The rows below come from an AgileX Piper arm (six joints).
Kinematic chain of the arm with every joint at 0, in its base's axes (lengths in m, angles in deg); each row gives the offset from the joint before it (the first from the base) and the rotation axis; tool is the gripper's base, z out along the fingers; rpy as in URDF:
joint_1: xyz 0 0 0.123 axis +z
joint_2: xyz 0 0 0 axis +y
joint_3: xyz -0.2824 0 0.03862 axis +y
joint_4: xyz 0.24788 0 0.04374 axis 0.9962 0 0.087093
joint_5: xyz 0 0 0 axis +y
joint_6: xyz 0.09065 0 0.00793 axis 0.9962 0 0.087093
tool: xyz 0 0 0 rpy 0 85 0
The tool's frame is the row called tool.
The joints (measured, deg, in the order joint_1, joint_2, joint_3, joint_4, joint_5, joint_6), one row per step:
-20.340, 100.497, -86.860, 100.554, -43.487, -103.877
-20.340, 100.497, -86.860, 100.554, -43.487, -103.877
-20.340, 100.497, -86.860, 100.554, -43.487, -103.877
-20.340, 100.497, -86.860, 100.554, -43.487, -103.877
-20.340, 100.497, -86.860, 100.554, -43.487, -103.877
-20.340, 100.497, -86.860, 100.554, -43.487, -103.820
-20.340, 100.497, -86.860, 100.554, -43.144, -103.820
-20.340, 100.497, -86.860, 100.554, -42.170, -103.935
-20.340, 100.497, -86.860, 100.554, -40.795, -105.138
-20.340, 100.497, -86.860, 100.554, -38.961, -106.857
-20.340, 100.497, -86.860, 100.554, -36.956, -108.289
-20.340, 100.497, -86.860, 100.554, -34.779, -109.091
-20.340, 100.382, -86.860, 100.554, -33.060, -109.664
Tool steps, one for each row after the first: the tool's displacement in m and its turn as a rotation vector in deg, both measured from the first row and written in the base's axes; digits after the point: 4 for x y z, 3 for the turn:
0.0000, 0.0000, 0.0000, 0.000, 0.000, 0.000
0.0000, 0.0000, 0.0000, 0.000, 0.000, 0.000
0.0000, 0.0000, 0.0000, 0.000, 0.000, 0.000
0.0000, 0.0000, 0.0000, 0.000, 0.000, 0.000
0.0000, 0.0000, 0.0000, 0.024, -0.050, -0.013
0.0005, 0.0002, 0.0000, 0.050, -0.126, 0.320
0.0019, 0.0009, 0.0001, 0.074, -0.243, 1.294
0.0038, 0.0019, 0.0001, -0.354, 0.493, 2.910
0.0064, 0.0033, 0.0003, -1.018, 1.553, 5.090
0.0091, 0.0049, 0.0004, -1.589, 2.302, 7.367
0.0120, 0.0068, 0.0006, -1.891, 2.455, 9.662
0.0138, 0.0085, 0.0016, -2.169, 2.410, 11.456

